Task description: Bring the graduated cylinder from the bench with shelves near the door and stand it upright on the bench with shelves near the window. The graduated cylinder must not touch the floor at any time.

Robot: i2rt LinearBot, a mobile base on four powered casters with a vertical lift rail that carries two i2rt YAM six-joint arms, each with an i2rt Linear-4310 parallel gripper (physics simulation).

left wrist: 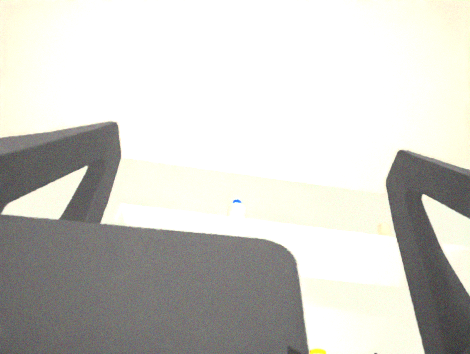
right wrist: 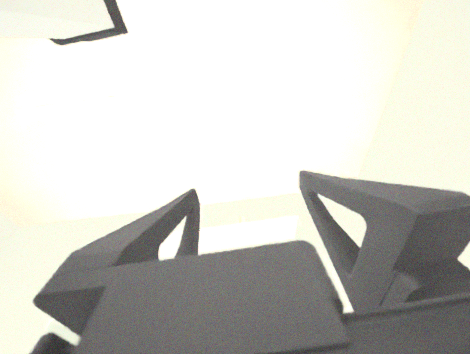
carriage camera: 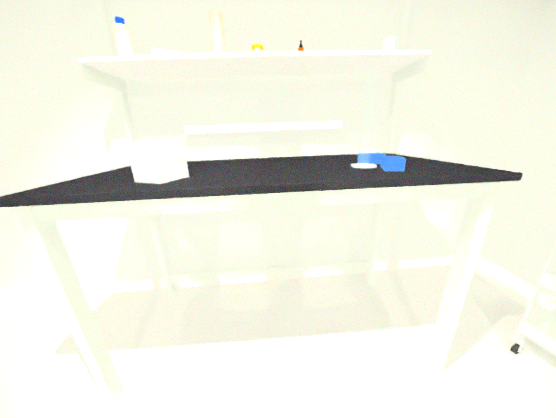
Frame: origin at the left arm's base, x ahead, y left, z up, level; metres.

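Seen in the pictures: left gripper, between the fingertips: (left wrist: 256,152); right gripper, between the fingertips: (right wrist: 247,187).
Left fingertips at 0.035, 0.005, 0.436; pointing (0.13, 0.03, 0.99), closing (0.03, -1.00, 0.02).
Note:
Pixels of each thing's top centre, then the offset from my left fingertips to it, as dx, dy, dz. "spot": a spot on its surface instead. Level surfaces: height alone.
- graduated cylinder, a spot on its surface: (carriage camera: 363,165) spot: +0.736, -0.687, -0.146
- black bench top, height of its surface: dz -0.153
- blue-capped bottle, a spot on its surface: (left wrist: 237,208) spot: +1.005, +0.002, +0.872
- white box, centre of its top: (carriage camera: 154,139) +0.648, +0.042, -0.022
- shelf, height of its surface: dz +0.287
- wheeled cart's caster, a spot on its surface: (carriage camera: 516,348) spot: +0.624, -1.470, -1.025
The graduated cylinder (carriage camera: 363,165) stands upright at the right part of the black bench top (carriage camera: 280,175). Its white base shows clearly, but its clear tube is faint against the bright wall. The cylinder does not show in either wrist view. My left gripper (left wrist: 256,152) is wide open and empty, with the pale shelf and a blue-capped bottle (left wrist: 237,208) beyond it. My right gripper (right wrist: 247,187) is partly open and empty, facing bright wall and ceiling. Neither gripper shows in the carriage view, and both are apart from the cylinder.
Blue blocks (carriage camera: 393,163) sit close behind and right of the cylinder base. A white box (carriage camera: 159,162) stands at the bench's left. The shelf (carriage camera: 260,56) above holds a blue-capped bottle (carriage camera: 121,37) and several small items. A wheeled cart's caster (carriage camera: 516,348) shows at lower right.

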